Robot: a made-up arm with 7 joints.
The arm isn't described. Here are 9 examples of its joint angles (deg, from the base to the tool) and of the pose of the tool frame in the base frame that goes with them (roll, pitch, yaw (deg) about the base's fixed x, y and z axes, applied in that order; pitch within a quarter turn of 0, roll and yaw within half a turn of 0; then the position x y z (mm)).
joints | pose
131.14 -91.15 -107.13 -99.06 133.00 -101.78 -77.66 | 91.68 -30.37 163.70 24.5 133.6 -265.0
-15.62 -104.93 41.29 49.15 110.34 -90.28 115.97 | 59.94 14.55 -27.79 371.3 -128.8 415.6
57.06 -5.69 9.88 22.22 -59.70 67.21 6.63 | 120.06 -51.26 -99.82 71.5 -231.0 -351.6
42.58 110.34 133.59 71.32 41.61 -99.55 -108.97 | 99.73 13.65 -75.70 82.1 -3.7 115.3
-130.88 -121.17 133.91 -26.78 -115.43 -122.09 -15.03 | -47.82 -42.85 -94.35 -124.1 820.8 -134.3
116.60 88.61 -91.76 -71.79 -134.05 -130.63 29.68 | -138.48 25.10 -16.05 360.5 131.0 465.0
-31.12 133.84 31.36 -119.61 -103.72 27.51 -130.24 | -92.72 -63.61 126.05 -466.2 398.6 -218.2
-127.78 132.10 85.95 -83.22 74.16 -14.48 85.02 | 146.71 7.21 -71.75 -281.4 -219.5 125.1
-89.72 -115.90 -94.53 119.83 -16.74 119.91 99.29 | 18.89 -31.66 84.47 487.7 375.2 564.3
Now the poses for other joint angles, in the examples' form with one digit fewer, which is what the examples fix.
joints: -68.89 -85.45 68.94 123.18 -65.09 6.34 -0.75
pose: -123.3 48.3 44.2 -143 208 613
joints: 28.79 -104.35 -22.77 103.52 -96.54 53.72 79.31
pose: -68.5 -5.2 33.5 35 -11 550
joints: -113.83 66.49 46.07 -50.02 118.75 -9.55 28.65
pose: -59.2 -44.5 13.2 -196 186 597
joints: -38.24 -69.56 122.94 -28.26 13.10 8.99 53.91
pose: 75.8 39.9 -85.3 328 83 -201
